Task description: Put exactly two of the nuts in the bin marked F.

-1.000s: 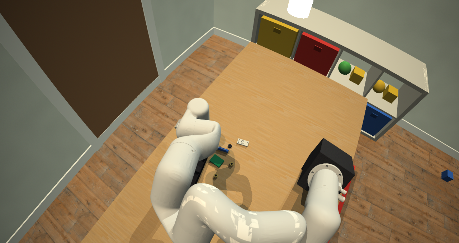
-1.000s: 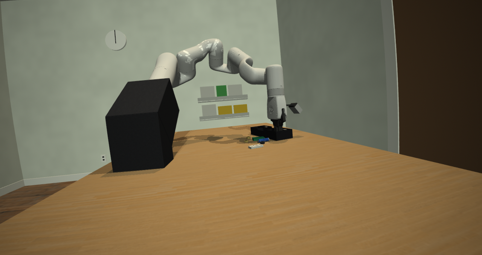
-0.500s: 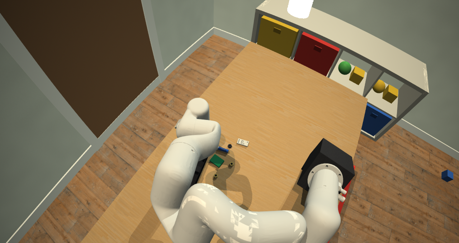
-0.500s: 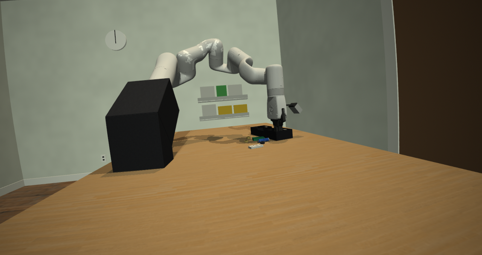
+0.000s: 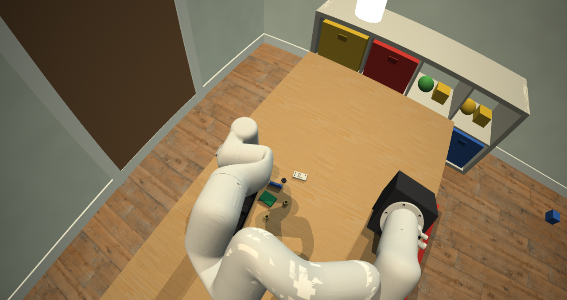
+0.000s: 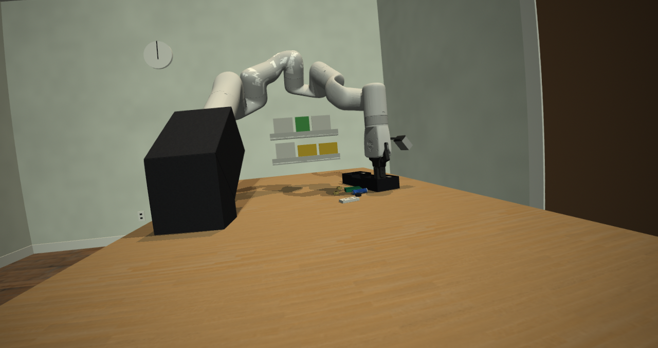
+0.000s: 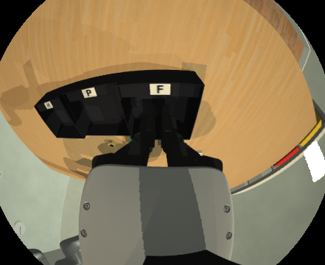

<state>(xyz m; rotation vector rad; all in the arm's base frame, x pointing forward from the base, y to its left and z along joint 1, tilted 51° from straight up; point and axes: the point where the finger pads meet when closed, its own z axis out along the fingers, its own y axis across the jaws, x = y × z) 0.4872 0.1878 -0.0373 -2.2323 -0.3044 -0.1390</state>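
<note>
Now: hand 2 cm past the black bin marked F, 8 cm to the right of it and 3 cm above it. Round my hand: black nut: 9 cm behind, 8 cm to the right, 5 cm below; then blue cylinder: 8 cm behind, 5 cm to the right, 5 cm below; then green block: 9 cm behind, 1 cm to the left, 5 cm below.
</note>
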